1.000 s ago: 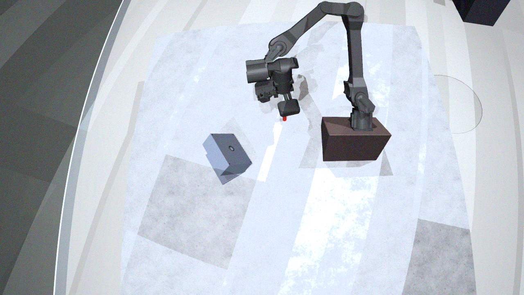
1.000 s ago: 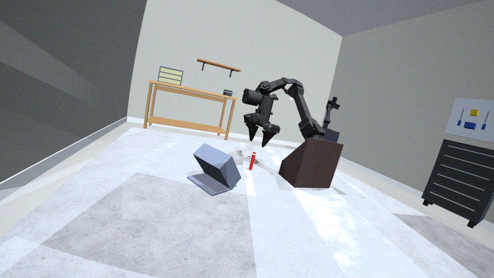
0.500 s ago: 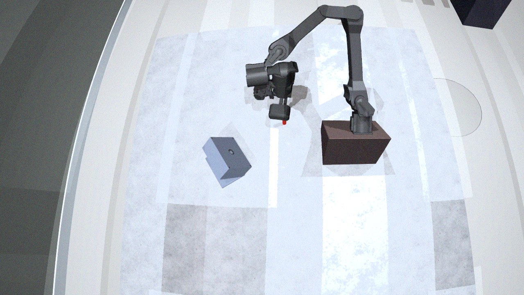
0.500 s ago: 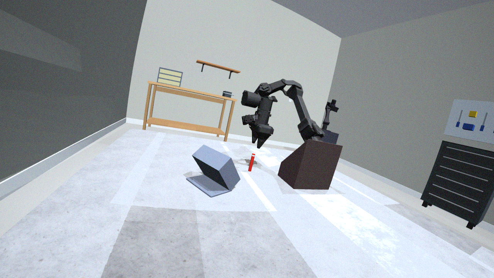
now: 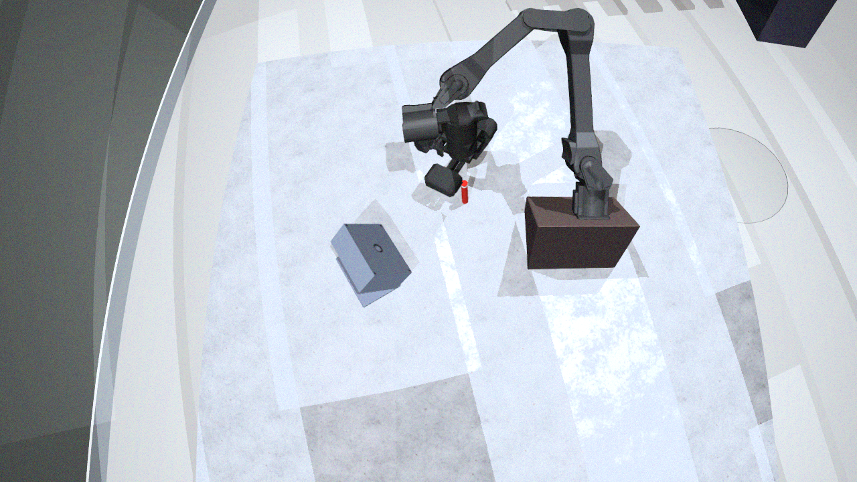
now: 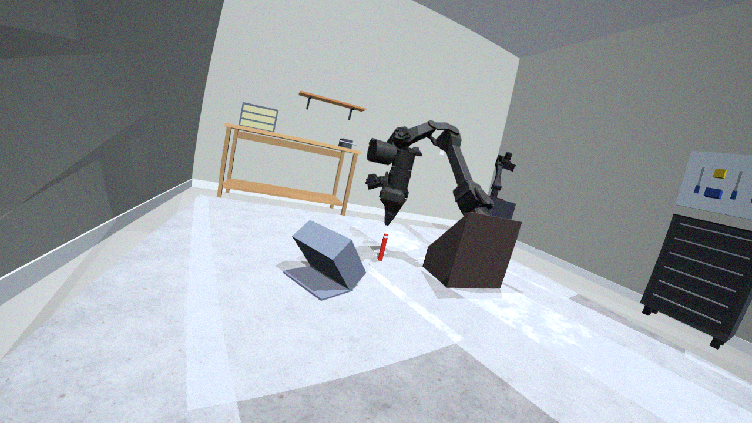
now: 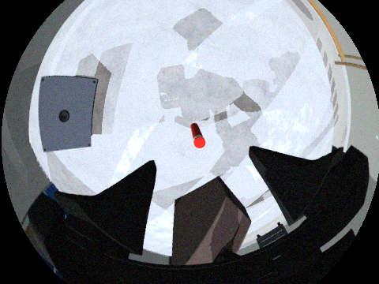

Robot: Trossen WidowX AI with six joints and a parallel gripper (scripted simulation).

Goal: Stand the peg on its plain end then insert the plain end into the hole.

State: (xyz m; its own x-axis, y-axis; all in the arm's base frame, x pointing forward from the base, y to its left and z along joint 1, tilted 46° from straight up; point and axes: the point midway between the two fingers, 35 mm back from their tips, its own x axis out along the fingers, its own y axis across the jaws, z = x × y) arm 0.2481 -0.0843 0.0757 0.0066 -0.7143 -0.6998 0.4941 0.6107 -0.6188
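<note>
Now: gripper tip 6 cm above the red peg. Round my gripper tip: sloped panel: 19 cm ahead, 16 cm to the left, 5 cm below.
</note>
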